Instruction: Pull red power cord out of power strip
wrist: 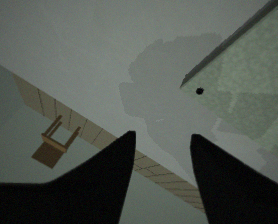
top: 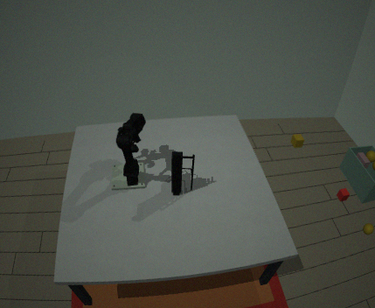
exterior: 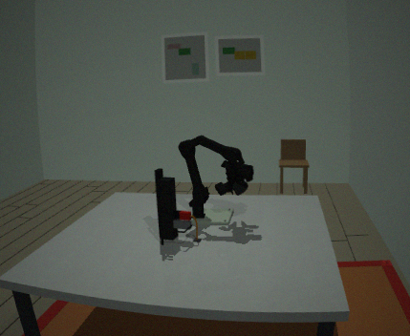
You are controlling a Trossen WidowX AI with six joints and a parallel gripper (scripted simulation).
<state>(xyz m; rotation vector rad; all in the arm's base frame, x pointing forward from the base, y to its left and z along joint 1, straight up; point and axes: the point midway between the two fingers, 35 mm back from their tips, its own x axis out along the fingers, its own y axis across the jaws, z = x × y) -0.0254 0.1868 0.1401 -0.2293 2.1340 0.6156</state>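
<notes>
My gripper tip is now 320 mm short of the red plug and 220 mm to the left of it.
</notes>
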